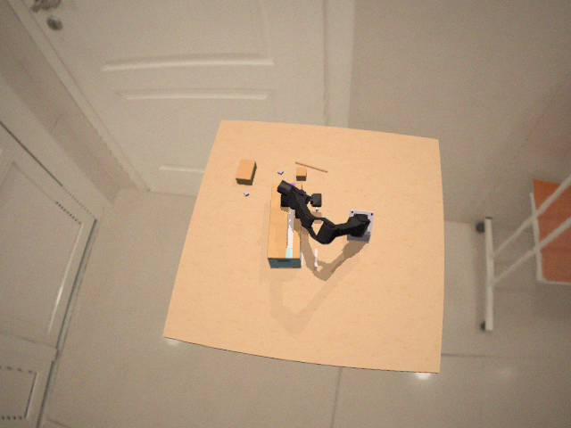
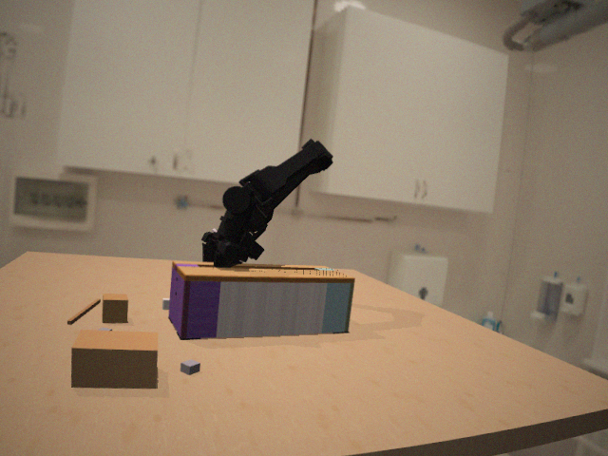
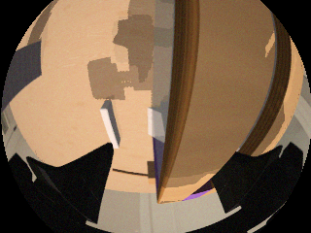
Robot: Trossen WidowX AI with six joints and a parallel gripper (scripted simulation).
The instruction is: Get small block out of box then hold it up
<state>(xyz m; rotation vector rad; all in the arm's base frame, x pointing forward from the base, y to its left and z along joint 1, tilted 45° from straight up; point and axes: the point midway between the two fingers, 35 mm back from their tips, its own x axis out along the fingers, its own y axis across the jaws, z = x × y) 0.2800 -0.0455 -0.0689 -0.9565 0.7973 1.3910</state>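
My gripper tip is now 6 cm short of the small brown block and 1 cm to the left of it. From my gripper tip the other things lie so: thin stick (27 cm to the right, 8 cm below, 2 cm behind); then wooden block (32 cm ahead, 19 cm to the right, 6 cm below); then long box (11 cm to the left, 3 cm below, 2 cm ahead).
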